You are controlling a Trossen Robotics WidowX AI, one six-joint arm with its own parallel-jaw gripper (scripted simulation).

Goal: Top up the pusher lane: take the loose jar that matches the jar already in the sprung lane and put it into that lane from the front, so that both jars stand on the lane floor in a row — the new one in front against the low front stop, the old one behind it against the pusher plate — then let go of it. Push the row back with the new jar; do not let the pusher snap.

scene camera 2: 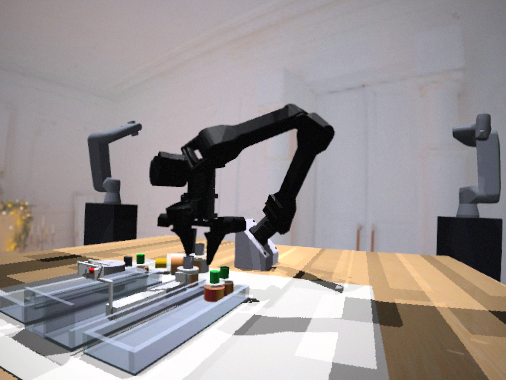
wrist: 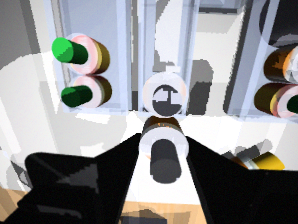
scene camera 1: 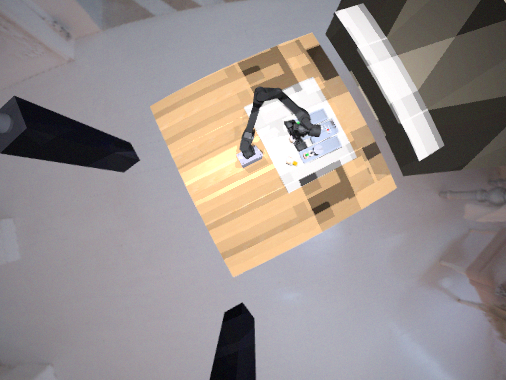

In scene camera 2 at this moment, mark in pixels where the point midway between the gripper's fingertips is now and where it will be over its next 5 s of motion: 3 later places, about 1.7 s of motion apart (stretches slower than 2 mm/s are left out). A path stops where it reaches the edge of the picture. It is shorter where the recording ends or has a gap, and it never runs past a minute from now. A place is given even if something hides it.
My gripper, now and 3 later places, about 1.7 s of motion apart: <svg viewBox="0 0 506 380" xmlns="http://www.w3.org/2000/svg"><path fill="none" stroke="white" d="M199 263L194 265L189 265L187 265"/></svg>
